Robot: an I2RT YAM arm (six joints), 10 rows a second.
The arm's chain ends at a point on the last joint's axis. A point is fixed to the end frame.
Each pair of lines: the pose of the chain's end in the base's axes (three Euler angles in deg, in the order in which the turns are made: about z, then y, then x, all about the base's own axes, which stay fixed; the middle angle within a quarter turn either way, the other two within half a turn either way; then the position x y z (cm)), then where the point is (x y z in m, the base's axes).
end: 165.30, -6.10, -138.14, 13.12, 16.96, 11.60
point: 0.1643 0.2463 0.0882
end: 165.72, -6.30, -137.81, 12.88, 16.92, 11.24
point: 0.1619 0.2459 0.0847
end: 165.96, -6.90, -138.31, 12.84, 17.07, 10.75
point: 0.1609 0.2473 0.0787
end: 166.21, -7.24, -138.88, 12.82, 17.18, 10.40
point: 0.1605 0.2481 0.0742
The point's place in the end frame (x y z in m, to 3 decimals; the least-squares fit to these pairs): -0.049 0.027 0.068
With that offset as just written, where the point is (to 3 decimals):
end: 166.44, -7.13, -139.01, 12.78, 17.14, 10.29
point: 0.160 0.248 0.073
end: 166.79, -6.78, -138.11, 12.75, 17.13, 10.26
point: 0.161 0.248 0.074
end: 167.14, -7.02, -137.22, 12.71, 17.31, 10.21
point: 0.160 0.250 0.074
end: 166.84, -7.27, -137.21, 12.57, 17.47, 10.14
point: 0.158 0.252 0.073
